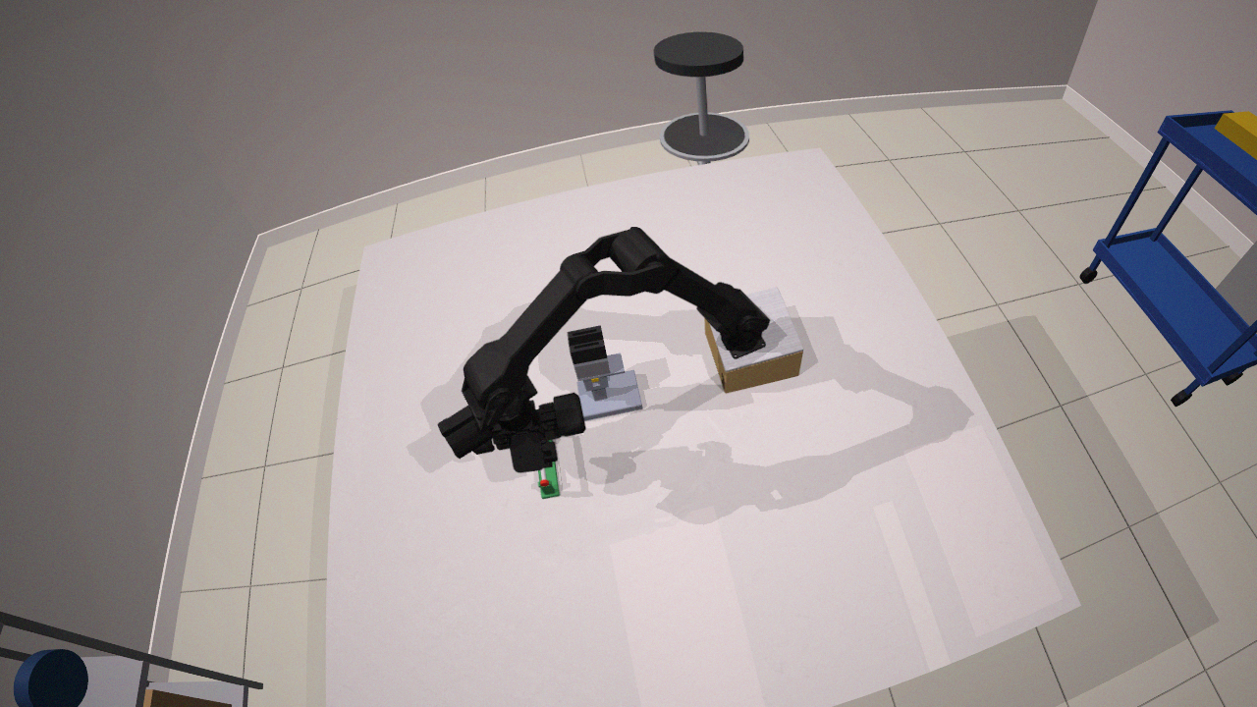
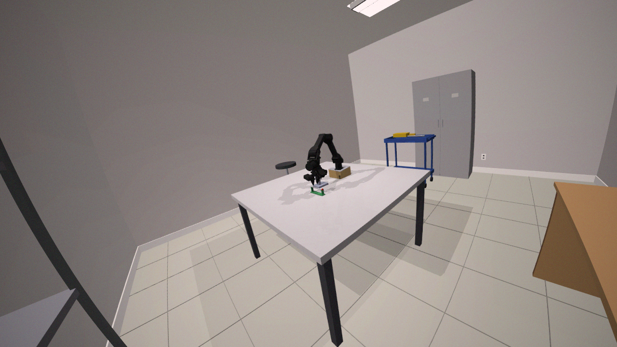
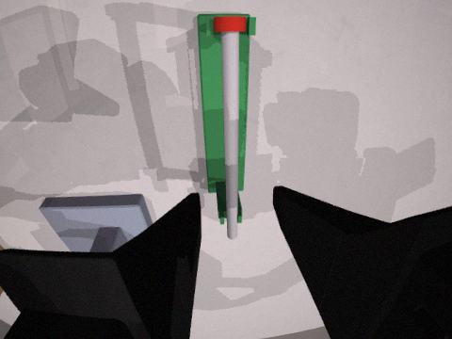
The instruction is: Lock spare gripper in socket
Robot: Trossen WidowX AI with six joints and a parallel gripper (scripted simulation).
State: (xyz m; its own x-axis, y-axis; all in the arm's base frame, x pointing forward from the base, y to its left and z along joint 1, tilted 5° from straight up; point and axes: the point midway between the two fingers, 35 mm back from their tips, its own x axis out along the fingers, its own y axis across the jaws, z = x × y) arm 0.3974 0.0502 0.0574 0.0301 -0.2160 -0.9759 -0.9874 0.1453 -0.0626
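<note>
My gripper tip is 10 mm to the right of the green pin rest and 50 mm above it. From my gripper tip the other things lie so: spare gripper: 130 mm behind, 80 mm to the right, 50 mm above; then grey mount: 140 mm behind, 80 mm to the right, 20 mm below.
</note>
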